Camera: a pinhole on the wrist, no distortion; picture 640 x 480 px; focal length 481.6 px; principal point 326.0 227.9 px. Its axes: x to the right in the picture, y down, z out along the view. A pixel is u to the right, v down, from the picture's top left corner.
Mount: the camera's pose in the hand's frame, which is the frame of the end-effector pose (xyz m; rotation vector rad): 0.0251 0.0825 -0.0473 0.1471 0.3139 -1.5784
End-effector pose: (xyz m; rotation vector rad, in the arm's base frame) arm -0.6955 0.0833 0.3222 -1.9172 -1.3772 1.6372
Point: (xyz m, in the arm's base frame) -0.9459 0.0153 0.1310
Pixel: 224.1 261.7
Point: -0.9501 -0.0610 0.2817
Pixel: 331.5 50.8
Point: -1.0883 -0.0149 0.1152
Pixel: 253.1 236.4
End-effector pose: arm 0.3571 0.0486 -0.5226 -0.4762 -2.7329 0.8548
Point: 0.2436 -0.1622 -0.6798
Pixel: 439.7 155.9
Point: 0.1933 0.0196 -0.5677
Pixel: 492.6 465.5
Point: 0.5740 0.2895 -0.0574
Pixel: behind the camera
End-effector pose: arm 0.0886 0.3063 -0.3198 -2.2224 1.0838 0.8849
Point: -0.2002 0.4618 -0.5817
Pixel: 29.9 110.3
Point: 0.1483 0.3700 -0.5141
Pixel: 464.5 416.2
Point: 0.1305 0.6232 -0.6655
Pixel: 405.2 268.4
